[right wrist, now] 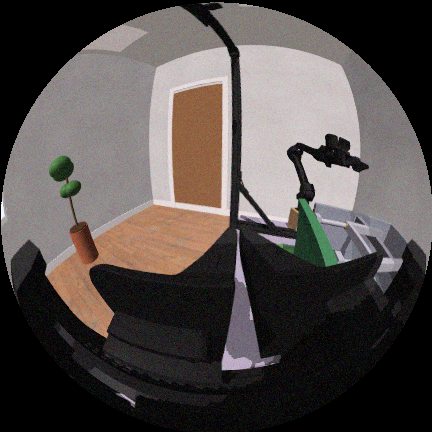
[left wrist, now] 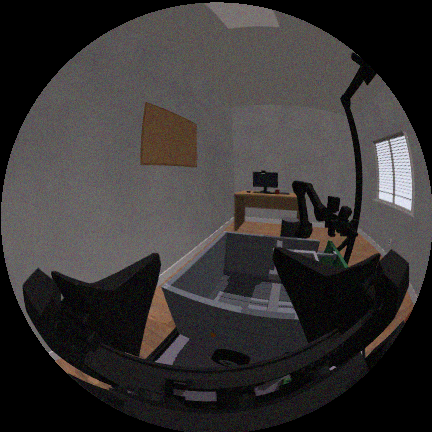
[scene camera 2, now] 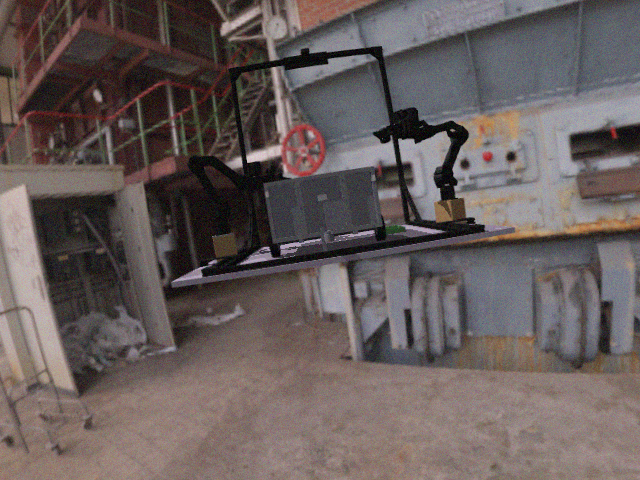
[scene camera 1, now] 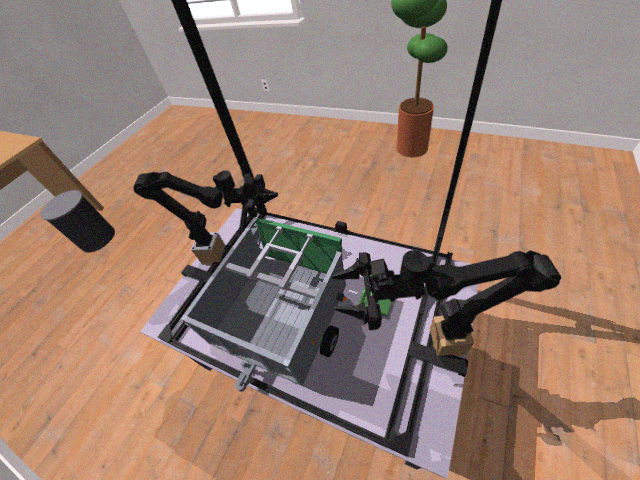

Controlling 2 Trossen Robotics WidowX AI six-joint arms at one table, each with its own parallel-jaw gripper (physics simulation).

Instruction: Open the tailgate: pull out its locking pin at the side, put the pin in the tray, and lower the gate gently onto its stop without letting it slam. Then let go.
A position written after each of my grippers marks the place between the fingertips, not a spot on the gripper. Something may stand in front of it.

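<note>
Scene camera 1: my left gripper (scene camera 1: 333,292), open, holding nothing; my right gripper (scene camera 1: 277,194), shut, holding nothing; grey truck bed (scene camera 1: 273,315); green tailgate (scene camera 1: 319,254). Scene camera 2: left gripper (scene camera 2: 379,130), grey truck bed (scene camera 2: 321,206). Left wrist view: left gripper (left wrist: 217,257). Right wrist view: right gripper (right wrist: 236,233), grey truck bed (right wrist: 363,234).
</note>
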